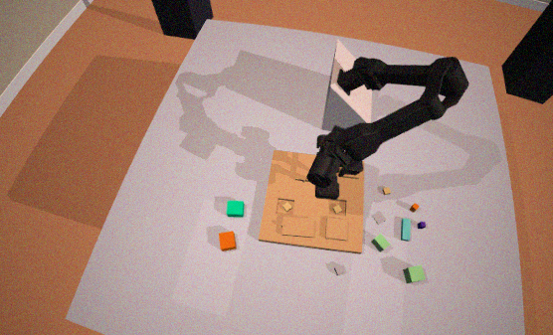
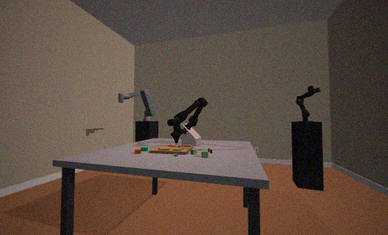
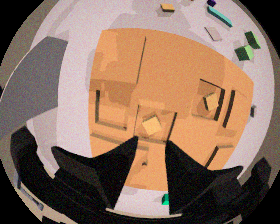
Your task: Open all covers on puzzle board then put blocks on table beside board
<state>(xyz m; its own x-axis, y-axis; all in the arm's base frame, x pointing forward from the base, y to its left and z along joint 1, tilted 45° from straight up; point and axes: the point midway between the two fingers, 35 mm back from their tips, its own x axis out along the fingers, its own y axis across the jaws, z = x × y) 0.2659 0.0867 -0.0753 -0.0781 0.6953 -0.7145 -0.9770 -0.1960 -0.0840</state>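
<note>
My gripper tip is 50 mm short of the tan puzzle board, 10 mm to the right of it and 30 mm above it. From my gripper tip the other things lie so: teal bar: 70 mm ahead, 280 mm to the left, 50 mm below; then tiny orange cube: 300 mm to the left, 40 mm below; then green block: 150 mm ahead, 230 mm to the right, 40 mm below.
</note>
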